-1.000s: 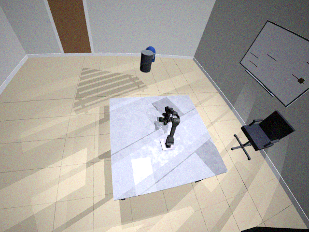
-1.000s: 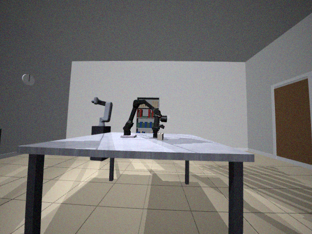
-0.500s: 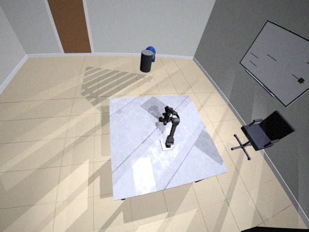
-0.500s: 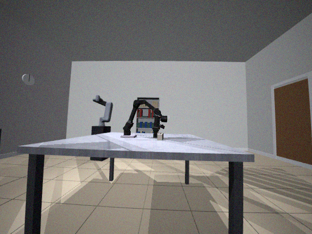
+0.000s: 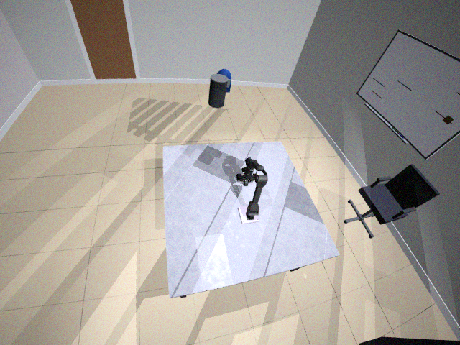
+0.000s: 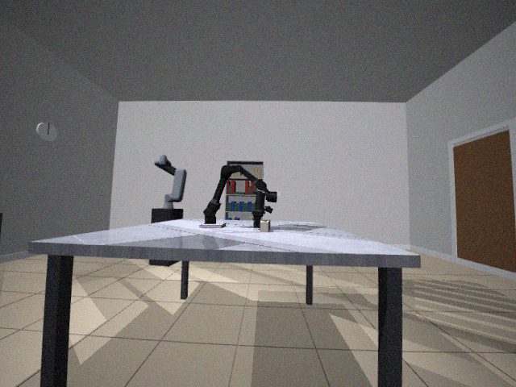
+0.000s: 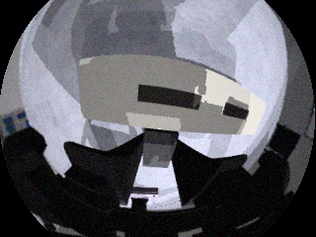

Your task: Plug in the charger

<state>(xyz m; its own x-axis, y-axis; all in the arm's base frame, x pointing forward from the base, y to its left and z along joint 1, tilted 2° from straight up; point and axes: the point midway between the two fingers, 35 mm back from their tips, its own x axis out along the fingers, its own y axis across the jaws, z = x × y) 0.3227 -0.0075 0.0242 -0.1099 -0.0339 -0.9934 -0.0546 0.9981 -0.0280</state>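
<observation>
Right now my gripper tip is 20 mm short of the charger and 10 mm below it.
</observation>
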